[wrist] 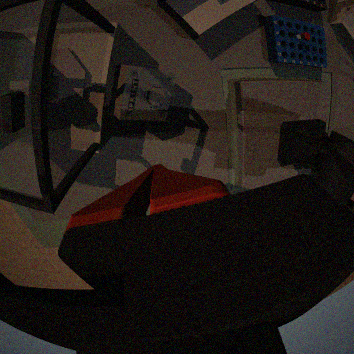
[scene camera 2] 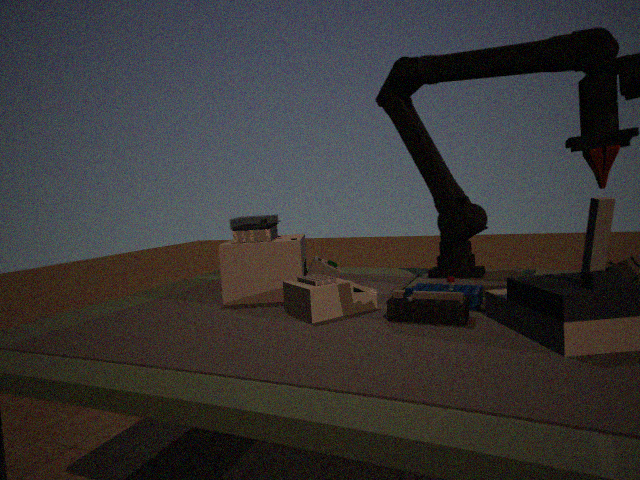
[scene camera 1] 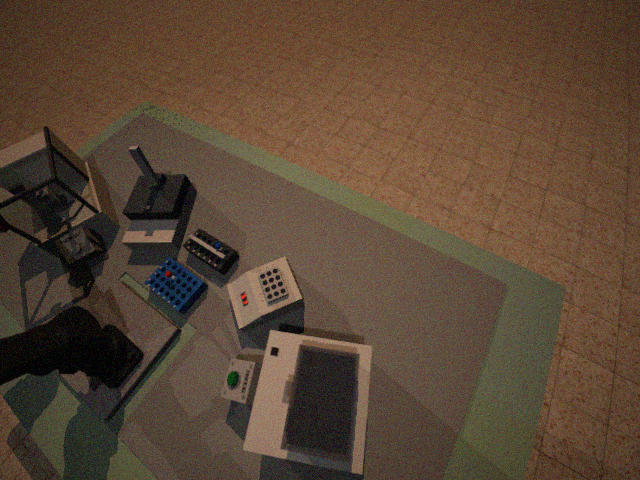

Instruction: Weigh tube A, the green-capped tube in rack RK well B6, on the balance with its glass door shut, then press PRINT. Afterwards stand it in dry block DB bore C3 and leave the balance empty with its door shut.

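Pixels of known places: gripper, between the fingertips: [wrist: 158,173] [scene camera 2: 602,188] [scene camera 1: 7,229]; arm's base, origin of its link: [wrist: 300,139] [scene camera 2: 456,275] [scene camera 1: 114,355].
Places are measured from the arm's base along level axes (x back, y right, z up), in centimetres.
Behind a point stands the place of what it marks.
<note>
My gripper [wrist: 158,173] @(y -27.6, x -8.0, z 18.8 cm) has red fingers and is shut with nothing between them; it hangs high above the table, left of the balance. The balance [scene camera 1: 270,405] @(y 36.5, x -14.4, z 11.5 cm) [scene camera 2: 261,269] @(y 37.3, x -27.4, z 5.6 cm) is a white box with a dark glass top, and its dark frame [wrist: 42,105] @(y -33.8, x -14.3, z 19.1 cm) fills the left of the wrist view. The PRINT panel [scene camera 1: 242,381] [wrist: 133,93] with a green button [scene camera 1: 232,378] @(y 26.9, x -12.8, z 5.1 cm) stands beside it. Dry block DB [scene camera 1: 247,305] @(y 19.3, x -25.3, z 3.1 cm) [scene camera 2: 318,300] @(y 18.6, x -37.6, z 2.0 cm) has its bores [scene camera 1: 272,286] @(y 21.7, x -31.5, z 4.4 cm) empty. Blue rack RK [scene camera 1: 182,290] @(y 2.8, x -19.4, z 1.0 cm) [wrist: 298,53] @(y -2.1, x -17.2, z 1.0 cm) holds a red-capped tube [scene camera 1: 168,273] @(y -1.7, x -20.6, z 3.5 cm) [wrist: 306,36] @(y -2.0, x -20.2, z 3.5 cm). I make out no green-capped tube; the inside of the balance is too dark to read.
A black rack [scene camera 1: 210,250] @(y 2.2, x -30.7, z 2.8 cm) [scene camera 2: 428,310] @(y -0.3, x -34.1, z 0.4 cm) and a dark device with a lever [scene camera 1: 156,195] @(y -20.5, x -34.1, z 6.0 cm) stand behind the blue rack. The arm's base [scene camera 2: 456,257] @(y -0.6, x -3.7, z 4.9 cm) and dark links [scene camera 1: 104,352] @(y 2.9, x -1.8, z 7.1 cm) are at the left of the mat. A green-edged tray [wrist: 232,123] lies below the wrist.
</note>
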